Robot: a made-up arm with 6 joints. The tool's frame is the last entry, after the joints. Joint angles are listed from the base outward. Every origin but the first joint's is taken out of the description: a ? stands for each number. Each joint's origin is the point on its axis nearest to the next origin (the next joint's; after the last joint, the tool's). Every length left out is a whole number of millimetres.
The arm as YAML. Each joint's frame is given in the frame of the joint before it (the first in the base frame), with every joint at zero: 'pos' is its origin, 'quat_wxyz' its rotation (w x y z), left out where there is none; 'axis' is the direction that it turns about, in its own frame. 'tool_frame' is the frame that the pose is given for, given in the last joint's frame.
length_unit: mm
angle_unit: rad
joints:
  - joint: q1
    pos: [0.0, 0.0, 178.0]
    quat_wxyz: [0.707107, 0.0, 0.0, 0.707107]
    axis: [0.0, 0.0, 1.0]
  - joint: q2
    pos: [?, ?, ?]
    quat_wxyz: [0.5, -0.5, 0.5, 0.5]
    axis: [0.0, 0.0, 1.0]
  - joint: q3
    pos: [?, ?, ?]
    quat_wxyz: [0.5, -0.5, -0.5, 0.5]
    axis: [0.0, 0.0, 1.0]
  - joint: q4
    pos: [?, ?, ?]
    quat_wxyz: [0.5, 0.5, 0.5, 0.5]
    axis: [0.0, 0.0, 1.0]
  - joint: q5
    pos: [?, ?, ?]
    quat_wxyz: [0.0, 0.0, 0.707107, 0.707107]
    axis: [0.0, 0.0, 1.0]
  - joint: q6
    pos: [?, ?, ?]
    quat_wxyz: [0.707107, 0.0, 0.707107, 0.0]
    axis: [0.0, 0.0, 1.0]
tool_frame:
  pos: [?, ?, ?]
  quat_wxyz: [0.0, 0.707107, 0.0, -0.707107]
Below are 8 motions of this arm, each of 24 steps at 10 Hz.
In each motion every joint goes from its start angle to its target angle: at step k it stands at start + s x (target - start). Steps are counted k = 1, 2, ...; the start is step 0. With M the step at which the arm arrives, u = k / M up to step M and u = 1 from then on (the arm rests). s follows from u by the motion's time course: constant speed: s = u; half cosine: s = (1 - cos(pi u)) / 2; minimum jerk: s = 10 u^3 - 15 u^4 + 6 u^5.
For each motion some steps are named. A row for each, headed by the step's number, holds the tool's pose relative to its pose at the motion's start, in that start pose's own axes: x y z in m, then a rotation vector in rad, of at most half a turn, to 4 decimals.
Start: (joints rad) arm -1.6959 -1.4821 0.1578 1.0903 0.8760 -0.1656
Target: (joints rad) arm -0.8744 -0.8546 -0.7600 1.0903 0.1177 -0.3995
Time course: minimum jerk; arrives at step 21
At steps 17, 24:
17: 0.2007 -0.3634 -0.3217 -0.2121 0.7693 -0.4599
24: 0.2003 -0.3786 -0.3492 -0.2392 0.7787 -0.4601

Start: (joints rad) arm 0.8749 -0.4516 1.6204 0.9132 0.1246 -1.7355
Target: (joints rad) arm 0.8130 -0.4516 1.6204 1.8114 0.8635 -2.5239
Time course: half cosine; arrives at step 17
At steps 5, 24:
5: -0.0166 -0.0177 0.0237 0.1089 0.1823 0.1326
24: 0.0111 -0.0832 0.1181 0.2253 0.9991 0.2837

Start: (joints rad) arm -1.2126 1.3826 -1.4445 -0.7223 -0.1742 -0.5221
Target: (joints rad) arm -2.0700 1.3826 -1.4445 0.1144 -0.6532 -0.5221
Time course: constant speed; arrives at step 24
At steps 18, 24:
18: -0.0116 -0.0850 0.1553 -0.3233 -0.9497 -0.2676
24: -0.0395 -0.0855 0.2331 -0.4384 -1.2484 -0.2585

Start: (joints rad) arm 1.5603 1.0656 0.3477 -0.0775 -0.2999 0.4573
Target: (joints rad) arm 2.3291 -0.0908 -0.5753 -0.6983 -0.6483 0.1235
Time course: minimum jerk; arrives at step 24
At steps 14, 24:
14: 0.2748 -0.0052 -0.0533 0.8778 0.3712 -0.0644
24: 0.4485 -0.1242 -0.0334 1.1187 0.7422 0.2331

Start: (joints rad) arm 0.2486 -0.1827 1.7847 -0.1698 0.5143 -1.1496
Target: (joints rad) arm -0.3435 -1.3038 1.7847 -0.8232 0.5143 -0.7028
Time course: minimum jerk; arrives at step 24
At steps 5, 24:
5: 0.0351 -0.0200 -0.0252 -0.0559 -0.0438 -0.0033
24: 0.6475 -0.4583 -0.0563 -0.8921 -0.6489 -0.3052

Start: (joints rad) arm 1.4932 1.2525 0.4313 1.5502 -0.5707 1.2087
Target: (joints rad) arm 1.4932 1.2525 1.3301 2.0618 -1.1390 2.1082
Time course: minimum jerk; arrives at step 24
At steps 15, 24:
15: -0.0121 -0.0700 0.0506 0.0826 0.4962 0.1779
24: -0.0149 -0.1162 0.0702 0.1093 0.6679 0.4073

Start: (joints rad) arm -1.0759 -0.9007 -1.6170 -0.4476 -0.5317 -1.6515
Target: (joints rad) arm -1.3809 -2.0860 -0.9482 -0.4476 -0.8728 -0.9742
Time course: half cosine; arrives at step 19
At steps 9, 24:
9: 0.0931 -0.0386 0.0592 -0.5528 0.1849 -0.4598
24: 0.1878 -0.1095 0.1761 -1.0084 0.7514 -0.8885

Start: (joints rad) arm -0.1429 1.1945 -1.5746 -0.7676 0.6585 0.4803
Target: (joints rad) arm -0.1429 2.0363 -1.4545 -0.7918 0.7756 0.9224
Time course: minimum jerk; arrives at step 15
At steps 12, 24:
12: 0.0807 -0.0987 -0.1903 -0.9897 -0.5067 -0.2153
24: 0.0875 -0.1087 -0.1961 -1.0523 -0.5320 -0.2369

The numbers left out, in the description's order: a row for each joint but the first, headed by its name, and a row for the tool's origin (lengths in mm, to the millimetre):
q2: -389.0 452.0 0.0
q3: -142.0 107.0 0.0
q4: -129.0 -107.0 0.0
q5: -57.0 -60.0 0.0
q6: 61.0 1.0 0.0
tool: 100.0 -111.0 0.0

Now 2 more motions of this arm.
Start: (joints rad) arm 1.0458 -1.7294 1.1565 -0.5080 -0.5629 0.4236
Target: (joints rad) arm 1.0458 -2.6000 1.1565 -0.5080 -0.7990 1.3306
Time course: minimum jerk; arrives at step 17
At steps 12, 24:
12: 0.1224 0.0919 -0.1629 -0.1398 -0.2198 -0.2958
24: 0.1481 0.1158 -0.1786 -0.1547 -0.2279 -0.3523

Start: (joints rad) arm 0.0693 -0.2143 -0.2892 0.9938 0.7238 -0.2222
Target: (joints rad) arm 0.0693 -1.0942 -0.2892 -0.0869 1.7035 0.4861
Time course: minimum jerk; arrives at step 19
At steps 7, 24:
7: -0.0320 0.0066 0.0505 0.1743 0.1290 0.0711
24: -0.0726 -0.0254 0.1596 0.7730 -0.3453 0.3256

